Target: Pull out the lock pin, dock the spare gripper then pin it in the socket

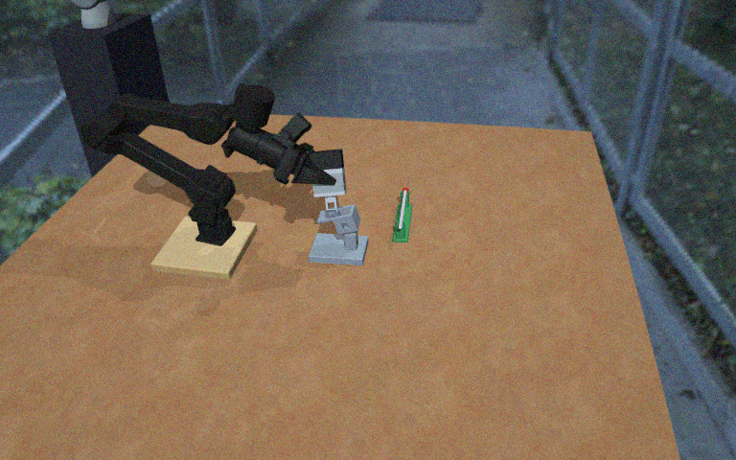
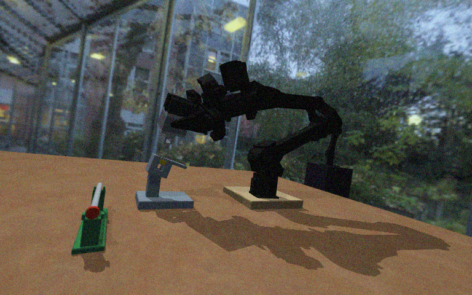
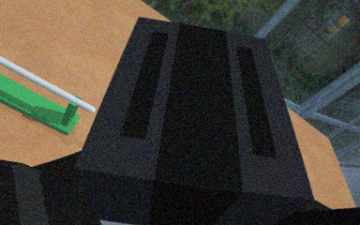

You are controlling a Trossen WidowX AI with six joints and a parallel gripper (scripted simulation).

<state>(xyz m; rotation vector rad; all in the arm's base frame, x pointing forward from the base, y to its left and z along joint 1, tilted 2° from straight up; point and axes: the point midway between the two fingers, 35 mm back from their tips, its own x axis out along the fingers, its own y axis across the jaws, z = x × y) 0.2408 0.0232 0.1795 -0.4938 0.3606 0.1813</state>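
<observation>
The green cradle is 8 cm ahead of my gripper tip, 16 cm to the left of it and 16 cm below it. Round my gripper tip: socket 1 cm behind, 2 cm to the left, 13 cm below; then spare gripper 1 cm behind.
</observation>
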